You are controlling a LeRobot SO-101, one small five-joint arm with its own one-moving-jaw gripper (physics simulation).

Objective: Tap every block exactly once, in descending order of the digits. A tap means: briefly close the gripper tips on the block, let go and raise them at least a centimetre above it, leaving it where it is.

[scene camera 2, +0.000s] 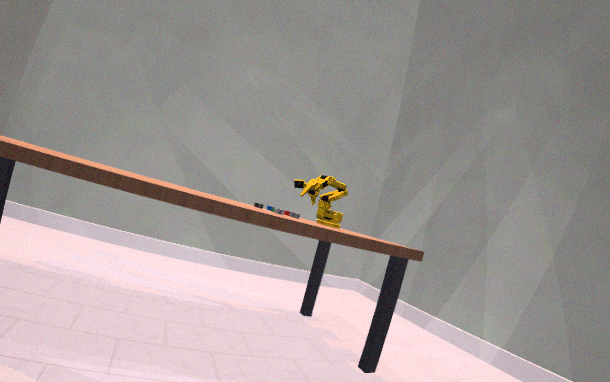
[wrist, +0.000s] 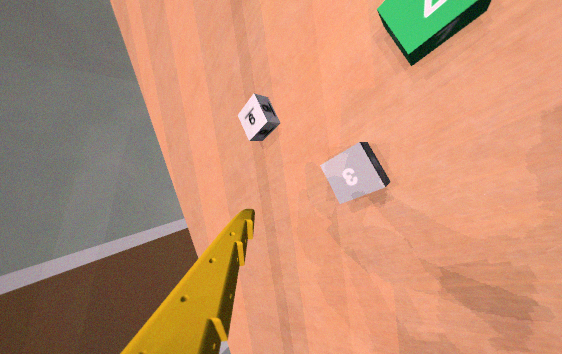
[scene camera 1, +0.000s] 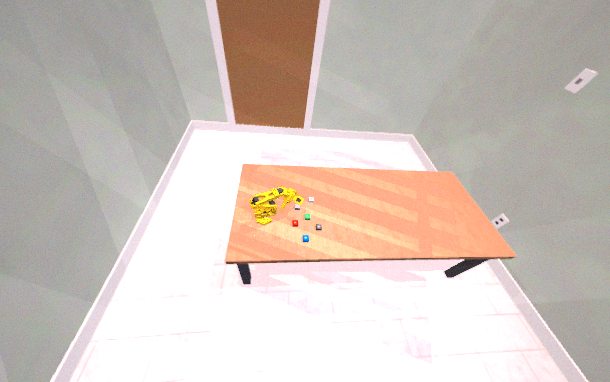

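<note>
My gripper (scene camera 1: 286, 204) (scene camera 2: 308, 198) is fully open and empty, raised above the table near the arm's base. One notched jaw (wrist: 215, 270) shows in the wrist view. A light grey block with a 3 (scene camera 1: 297, 207) (wrist: 355, 173) lies right of and beyond its tip there. A white block with a barred digit, 9 with the bar beneath, (scene camera 1: 311, 199) (wrist: 252, 118) lies farther ahead. A green block (scene camera 1: 307, 216) (wrist: 432, 25) is cut off at top right, its digit partly visible. A red block (scene camera 1: 295, 223) (scene camera 2: 287, 213), a dark grey block (scene camera 1: 318, 227) (scene camera 2: 258, 205) and a blue block (scene camera 1: 305, 238) (scene camera 2: 270, 208) have unreadable digits.
The yellow arm (scene camera 1: 265, 211) (scene camera 2: 328, 216) stands near one end of the wooden table (scene camera 1: 380, 215) (scene camera 2: 150, 187). The blocks lie apart from each other beside it. The table's edge runs along the left of the wrist view, with wall and a brown door beyond.
</note>
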